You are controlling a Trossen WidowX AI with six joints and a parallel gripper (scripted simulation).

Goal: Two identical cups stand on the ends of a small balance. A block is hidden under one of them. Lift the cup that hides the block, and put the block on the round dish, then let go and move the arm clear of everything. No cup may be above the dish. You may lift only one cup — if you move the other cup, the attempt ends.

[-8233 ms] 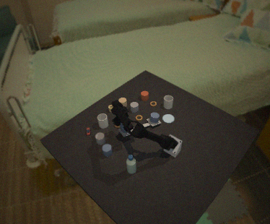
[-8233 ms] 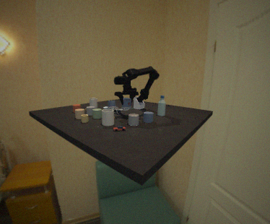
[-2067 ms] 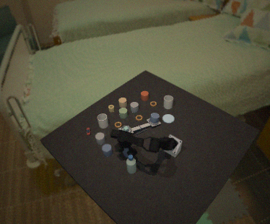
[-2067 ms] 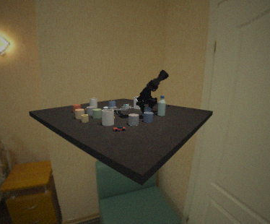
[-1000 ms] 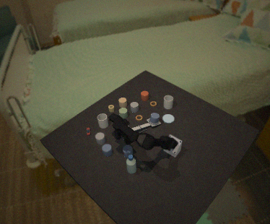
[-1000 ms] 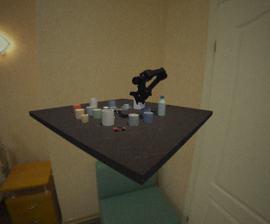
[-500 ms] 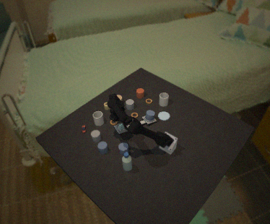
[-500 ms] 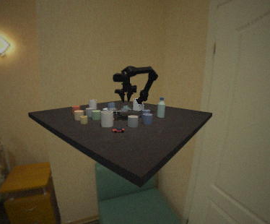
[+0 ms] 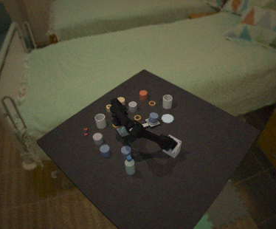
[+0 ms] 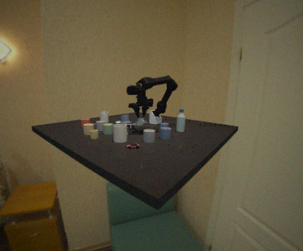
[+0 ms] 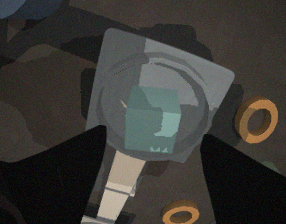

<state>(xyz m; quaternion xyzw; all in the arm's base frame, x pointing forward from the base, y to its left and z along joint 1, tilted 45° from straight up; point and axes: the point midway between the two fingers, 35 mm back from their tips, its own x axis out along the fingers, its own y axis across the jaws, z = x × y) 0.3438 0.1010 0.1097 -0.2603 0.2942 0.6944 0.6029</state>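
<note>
The teal block is 2 cm below my gripper tip. Round my gripper tip: blue cup 13 cm behind, 12 cm to the left, 7 cm below; green cup 20 cm ahead, 14 cm to the right, 7 cm below; bottle 25 cm behind, 18 cm to the left.
</note>
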